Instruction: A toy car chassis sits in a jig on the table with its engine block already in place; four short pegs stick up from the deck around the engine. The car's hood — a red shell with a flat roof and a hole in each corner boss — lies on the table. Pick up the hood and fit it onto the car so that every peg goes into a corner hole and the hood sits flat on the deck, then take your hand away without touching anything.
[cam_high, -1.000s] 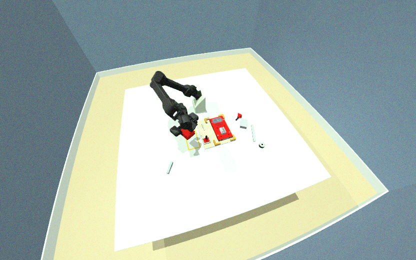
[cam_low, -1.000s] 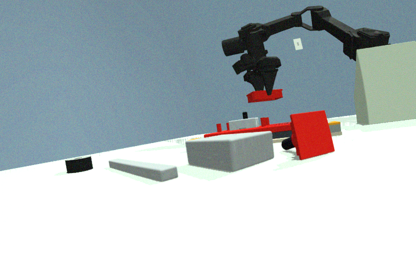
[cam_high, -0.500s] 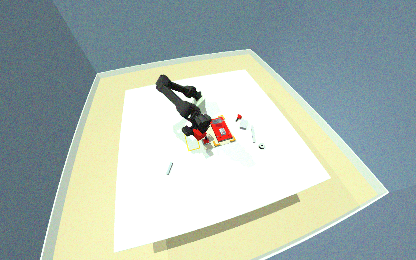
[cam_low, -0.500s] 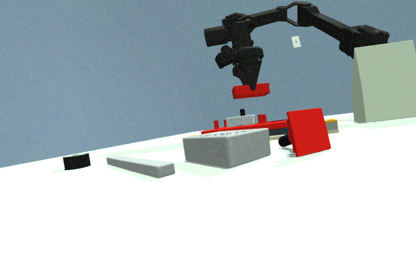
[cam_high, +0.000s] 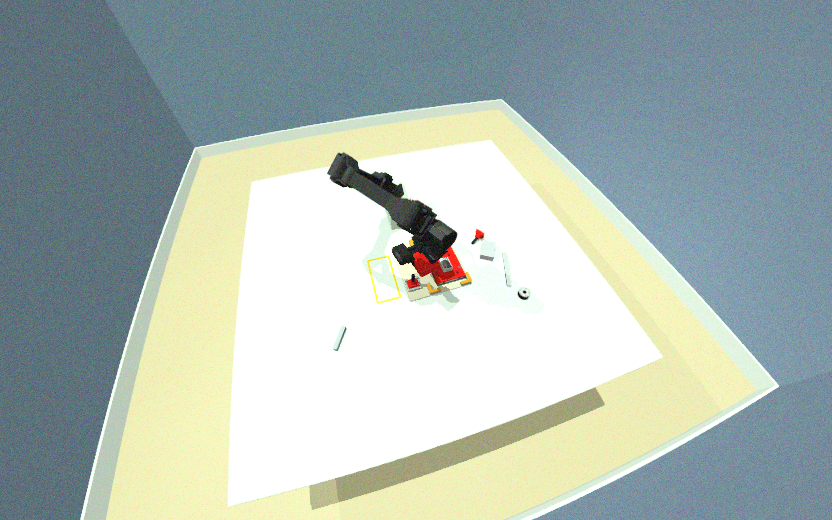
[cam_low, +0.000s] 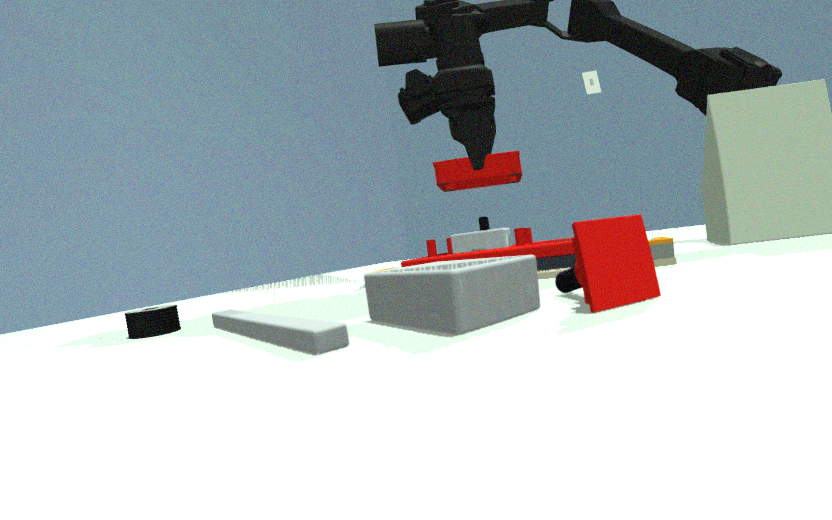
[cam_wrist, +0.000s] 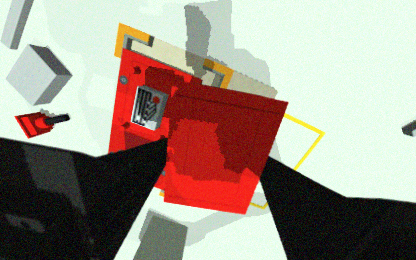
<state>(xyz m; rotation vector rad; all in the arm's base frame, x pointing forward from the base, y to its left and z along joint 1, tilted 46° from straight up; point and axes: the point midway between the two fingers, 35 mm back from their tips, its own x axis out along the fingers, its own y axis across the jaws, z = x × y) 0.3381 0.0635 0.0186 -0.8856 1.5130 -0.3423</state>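
Now: the grey engine block 30 mm behind my gripper tip, 90 mm to the left of it and 80 mm below it. The rest, counted from my gripper tip: black wheel: 130 mm ahead, 330 mm to the left, 100 mm below; then red hood: 10 mm above; then grey bar: 20 mm ahead, 310 mm to the left, 100 mm below.
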